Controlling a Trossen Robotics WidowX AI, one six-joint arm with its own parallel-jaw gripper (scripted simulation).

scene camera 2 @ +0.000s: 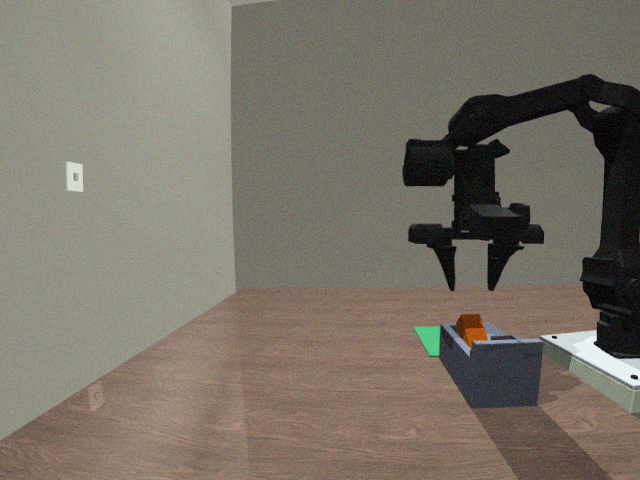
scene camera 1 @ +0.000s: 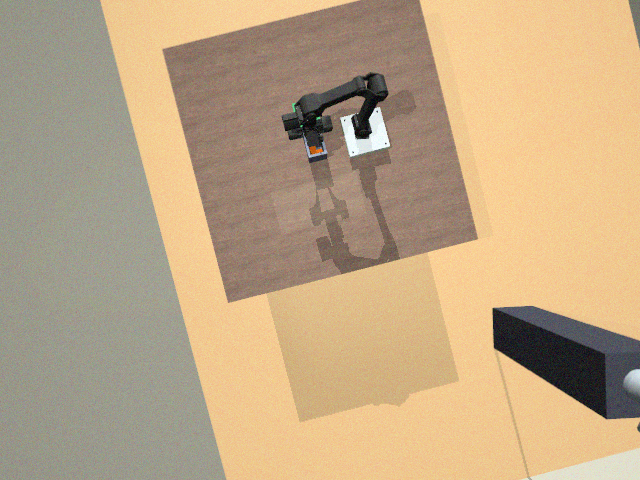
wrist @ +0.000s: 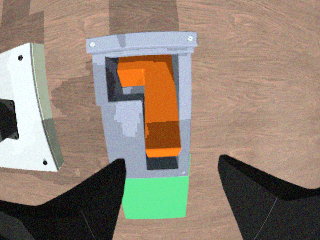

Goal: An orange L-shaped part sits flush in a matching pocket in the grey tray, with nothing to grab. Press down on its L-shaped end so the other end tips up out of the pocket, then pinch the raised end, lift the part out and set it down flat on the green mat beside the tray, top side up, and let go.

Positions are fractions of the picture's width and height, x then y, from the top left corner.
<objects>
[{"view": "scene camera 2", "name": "gripper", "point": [0.74, 0.61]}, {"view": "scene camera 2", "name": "orange L-shaped part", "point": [0.74, 0.68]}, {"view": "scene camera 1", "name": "gripper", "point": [0.48, 0.28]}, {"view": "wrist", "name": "gripper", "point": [0.54, 0.69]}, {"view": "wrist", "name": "orange L-shaped part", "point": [0.50, 0.51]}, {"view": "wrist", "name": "green mat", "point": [0.52, 0.83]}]
</objects>
